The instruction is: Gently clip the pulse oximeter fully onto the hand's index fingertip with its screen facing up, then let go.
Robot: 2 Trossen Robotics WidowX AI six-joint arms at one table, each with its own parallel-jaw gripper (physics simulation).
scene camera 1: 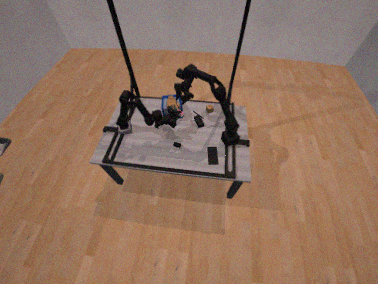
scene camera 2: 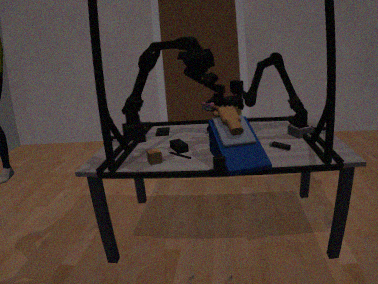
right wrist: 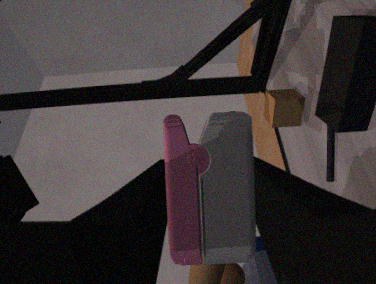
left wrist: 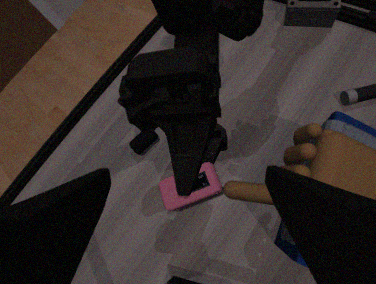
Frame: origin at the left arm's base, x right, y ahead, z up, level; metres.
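Seen in the pictures: left gripper, fingertip midpoint: (scene camera 1: 179,102) (right wrist: 15,223) (left wrist: 189,175); right gripper, fingertip midpoint: (scene camera 1: 181,113) (scene camera 2: 205,106) (right wrist: 206,167) (left wrist: 189,197); left arm's base, origin of the base link: (scene camera 1: 231,134) (scene camera 2: 132,123); right arm's base, origin of the base link: (scene camera 1: 124,126) (scene camera 2: 300,125).
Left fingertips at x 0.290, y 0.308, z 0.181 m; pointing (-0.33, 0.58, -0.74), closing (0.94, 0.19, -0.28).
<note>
Pixels of each thing's top centre, then the offset from my left fingertips to it.
- grey pulse oximeter, middle of its top: (right wrist: 167,186) (left wrist: 188,185) (scene camera 2: 207,102) dx -0.020, dy +0.002, dz -0.077 m
- wooden cube, middle of its top: (right wrist: 268,108) (scene camera 2: 153,151) (scene camera 1: 209,106) dx +0.077, dy -0.307, dz -0.225 m
- black box, middle of its top: (right wrist: 335,75) (scene camera 2: 178,142) (scene camera 1: 199,119) dx -0.018, dy -0.160, dz -0.240 m
- thin pen, middle of its top: (scene camera 2: 178,153) dx +0.062, dy -0.192, dz -0.266 m
- dark cylinder, middle of its top: (scene camera 2: 279,142) dx +0.239, dy +0.226, dz -0.248 m
- flat black pad, middle of its top: (scene camera 2: 162,130) (scene camera 1: 212,155) dx -0.358, dy -0.127, dz -0.268 m
- small black block, middle of its top: (left wrist: 141,138) (scene camera 1: 176,143) dx -0.177, dy +0.095, dz -0.243 m
The pink and grey pulse oximeter (scene camera 2: 208,106) (left wrist: 172,195) (right wrist: 227,210) is held above the table, its dark screen facing up in the left wrist view. My right gripper (right wrist: 206,167) is shut on its sides. The tan hand (scene camera 2: 230,120) (left wrist: 345,165) rests on a grey pad on the blue sloped stand (scene camera 2: 245,154). Its extended index finger (left wrist: 250,192) points at the oximeter's end, its tip right beside that end in the left wrist view; whether they touch is unclear. My left gripper is open and empty, above the oximeter and hand.
A wooden cube (scene camera 1: 209,108) (scene camera 2: 154,157) (right wrist: 286,109), a black box (scene camera 1: 199,121) (scene camera 2: 179,145) and a thin pen (scene camera 2: 180,155) lie beside the stand. A dark cylinder (scene camera 2: 280,145) (left wrist: 361,95) lies on its other side. A flat black pad (scene camera 1: 212,155) and small black block (scene camera 1: 177,144) lie farther off.
</note>
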